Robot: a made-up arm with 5 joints.
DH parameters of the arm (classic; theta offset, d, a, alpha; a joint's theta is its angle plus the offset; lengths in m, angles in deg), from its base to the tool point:
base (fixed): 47.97 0 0.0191 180
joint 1: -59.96 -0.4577 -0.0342 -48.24
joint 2: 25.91 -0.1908 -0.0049 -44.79
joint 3: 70.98 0.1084 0.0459 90
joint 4: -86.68 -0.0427 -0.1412 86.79
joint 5: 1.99 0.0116 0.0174 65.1
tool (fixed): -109.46 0.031 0 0
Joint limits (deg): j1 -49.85..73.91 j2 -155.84..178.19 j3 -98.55..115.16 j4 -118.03..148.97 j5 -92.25..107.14
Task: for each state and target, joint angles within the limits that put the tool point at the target. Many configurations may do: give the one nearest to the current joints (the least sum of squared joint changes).
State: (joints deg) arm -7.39 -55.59 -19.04 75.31 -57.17
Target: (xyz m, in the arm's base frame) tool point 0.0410 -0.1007 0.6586
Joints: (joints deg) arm -9.07 -52.22 -52.06 85.92 -57.19
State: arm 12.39 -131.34 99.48 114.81 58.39
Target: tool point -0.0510 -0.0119 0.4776
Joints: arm 9.74 -126.18 77.10 74.76 47.37
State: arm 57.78 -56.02 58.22 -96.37 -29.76
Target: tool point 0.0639 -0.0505 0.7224
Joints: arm 48.86 -72.19 62.27 -76.17 -30.58
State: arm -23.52 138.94 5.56 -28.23 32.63
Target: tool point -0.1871 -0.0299 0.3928
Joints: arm -24.21 178.12 17.04 -30.61 34.38
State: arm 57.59 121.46 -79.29 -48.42 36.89
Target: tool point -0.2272 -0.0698 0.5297
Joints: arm 71.92 101.37 -70.98 -68.47 33.91
